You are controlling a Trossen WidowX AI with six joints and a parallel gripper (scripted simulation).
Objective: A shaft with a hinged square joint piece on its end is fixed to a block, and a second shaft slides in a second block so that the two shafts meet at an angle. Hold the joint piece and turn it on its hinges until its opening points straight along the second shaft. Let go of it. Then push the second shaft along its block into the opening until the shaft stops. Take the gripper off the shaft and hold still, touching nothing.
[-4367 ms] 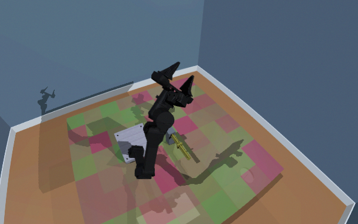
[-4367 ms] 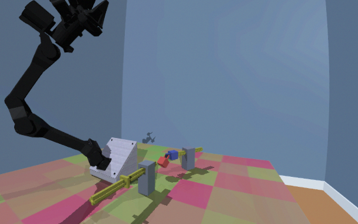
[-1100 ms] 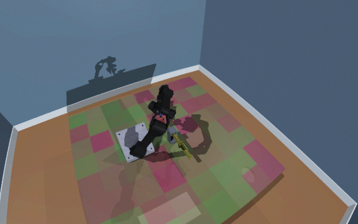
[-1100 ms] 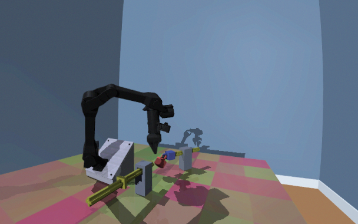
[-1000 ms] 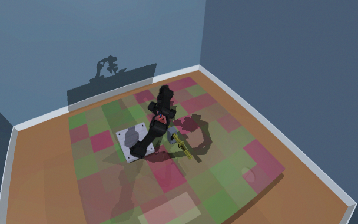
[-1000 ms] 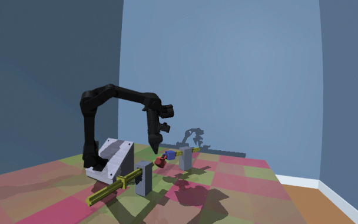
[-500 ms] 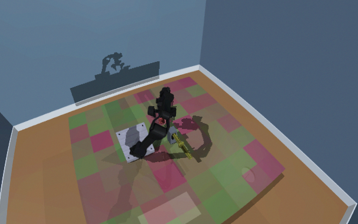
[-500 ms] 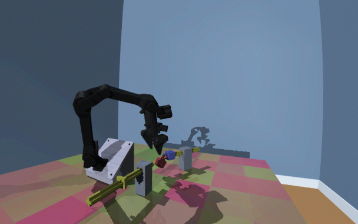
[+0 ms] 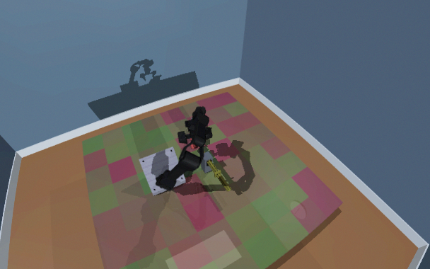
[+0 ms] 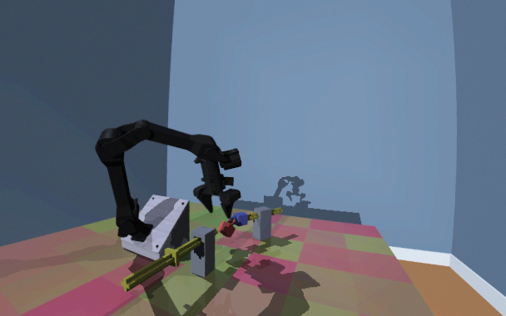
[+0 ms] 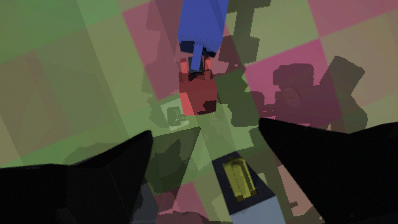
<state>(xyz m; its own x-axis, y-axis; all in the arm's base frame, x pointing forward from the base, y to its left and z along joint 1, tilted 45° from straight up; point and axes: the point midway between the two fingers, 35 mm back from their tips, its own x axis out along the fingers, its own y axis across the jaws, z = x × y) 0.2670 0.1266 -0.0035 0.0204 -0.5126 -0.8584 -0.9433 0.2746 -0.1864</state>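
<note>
My gripper tip is now 10 mm short of the red square joint piece, 40 mm to the right of it and 60 mm above it.
</note>
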